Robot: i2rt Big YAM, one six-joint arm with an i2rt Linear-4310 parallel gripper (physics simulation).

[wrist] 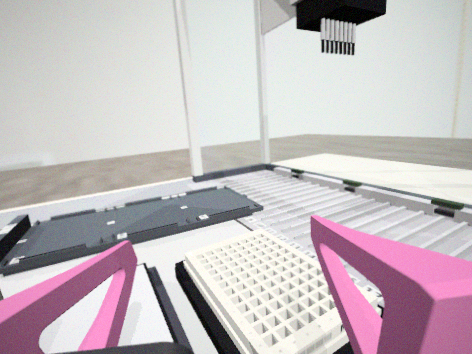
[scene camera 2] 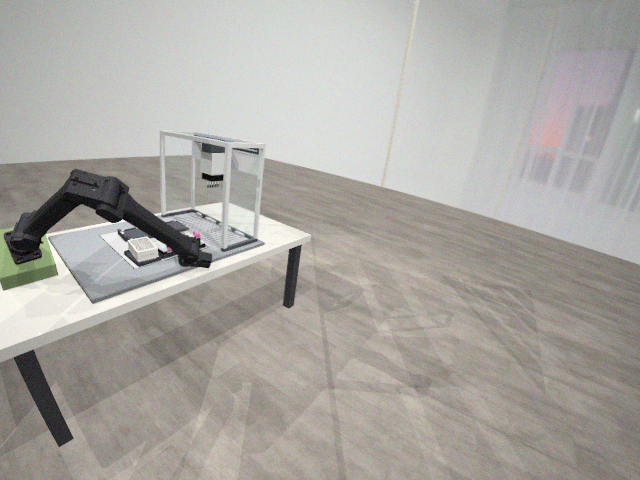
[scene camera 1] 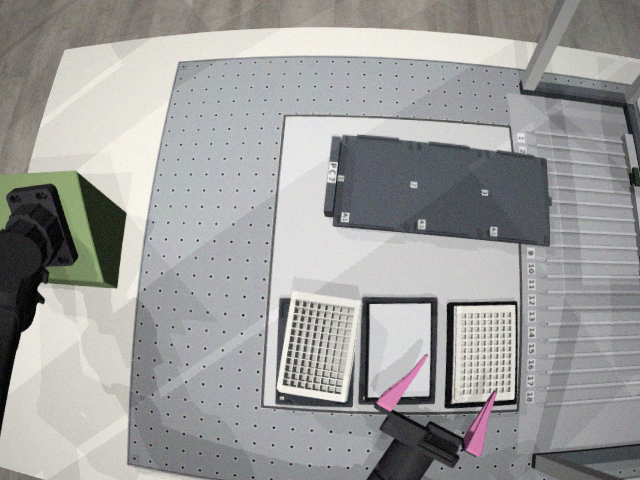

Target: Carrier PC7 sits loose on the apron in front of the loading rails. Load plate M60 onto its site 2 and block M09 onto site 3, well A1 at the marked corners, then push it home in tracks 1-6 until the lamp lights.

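Pixels of known places: gripper, fingertip midpoint: (wrist: 221, 238) (scene camera 2: 182, 232) (scene camera 1: 461, 373); arm's base, origin of the base link: (scene camera 2: 23, 246) (scene camera 1: 44, 224).
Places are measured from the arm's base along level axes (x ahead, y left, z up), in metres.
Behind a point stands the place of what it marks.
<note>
Carrier PC7 (scene camera 1: 449, 206) @(x 0.557, y 0.035, z -0.091 m) (wrist: 150, 216) @(x 0.559, y 0.052, z -0.091 m), dark grey with three sites, lies slightly turned on the pale apron (scene camera 1: 387, 271) @(x 0.468, y -0.050, z -0.102 m). Its right end overlaps the start of the loading rails (scene camera 1: 589, 307) @(x 0.764, y -0.116, z -0.098 m) (wrist: 300, 200) @(x 0.777, y -0.028, z -0.099 m). Its A1 marks are along the lower edge in scene camera 1. A tall white gridded block (scene camera 1: 317, 346) @(x 0.376, y -0.148, z -0.084 m) (scene camera 2: 143, 249) @(x 0.361, y -0.195, z -0.049 m) sits askew on the left dark holder. A lower white gridded plate (scene camera 1: 484, 351) @(x 0.592, y -0.165, z -0.080 m) (wrist: 265, 287) @(x 0.584, y -0.182, z -0.076 m) sits in the right holder. No M60 or M09 label is readable. My gripper (scene camera 1: 460, 373) @(x 0.549, y -0.192, z -0.024 m) (wrist: 221, 238) @(x 0.549, y -0.192, z -0.024 m) is open and empty, its pink fingers spread over the middle and right holders.
The middle holder's dark frame (scene camera 1: 433, 351) @(x 0.520, y -0.160, z -0.076 m) surrounds a bare pale area. White posts (scene camera 1: 549, 46) @(x 0.711, y 0.228, z 0.035 m) (wrist: 192, 100) @(x 0.716, y 0.228, z 0.082 m) of the enclosure rise beside the rails. A black pipetting head (wrist: 340, 15) @(x 0.813, y -0.069, z 0.160 m) (scene camera 2: 212, 162) @(x 0.786, y -0.097, z 0.256 m) hangs above. The green arm base (scene camera 1: 95, 227) @(x 0.079, y -0.001, z -0.021 m) is at the left.
</note>
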